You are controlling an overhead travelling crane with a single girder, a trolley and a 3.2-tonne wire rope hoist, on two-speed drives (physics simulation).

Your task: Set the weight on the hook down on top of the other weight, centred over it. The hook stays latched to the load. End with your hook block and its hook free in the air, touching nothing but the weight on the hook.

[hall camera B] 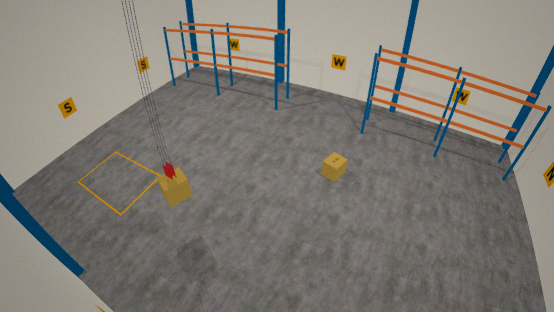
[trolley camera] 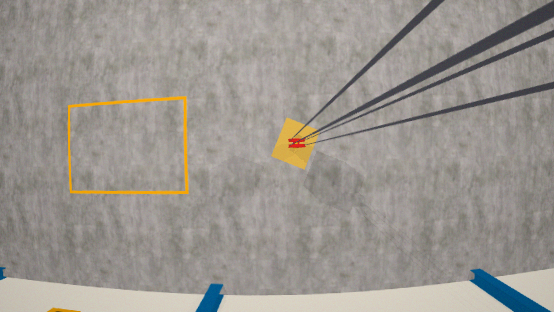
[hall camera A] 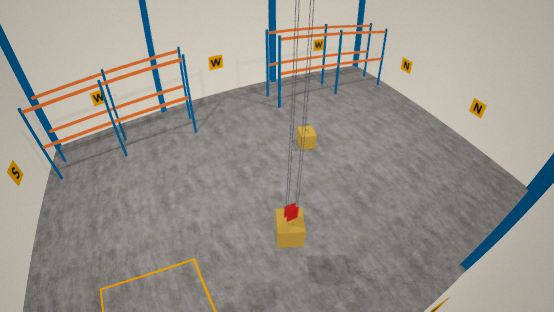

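The weight on the hook, a yellow block (hall camera A: 290, 235) (hall camera B: 176, 191) (trolley camera: 286, 151), hangs in the air, apart from its shadow on the floor. My gripper, the red hook block with its hook (hall camera A: 291, 213) (hall camera B: 169, 171) (trolley camera: 296, 143), is right above the block's top and is latched to it; the hook itself is too small to make out clearly. The other weight, a yellow block (hall camera A: 306, 138) (hall camera B: 334, 167), stands on the floor, well apart from the hanging one, towards the W wall and N side. It does not show in the trolley camera.
An orange floor rectangle (hall camera A: 148, 274) (hall camera B: 99, 198) (trolley camera: 186, 145) lies to the S side of the hanging weight. Two blue and orange racks (hall camera A: 112, 118) (hall camera A: 279, 75) (hall camera B: 276, 75) (hall camera B: 449, 117) stand along the W wall. Blue columns (trolley camera: 210, 298) stand at the walls.
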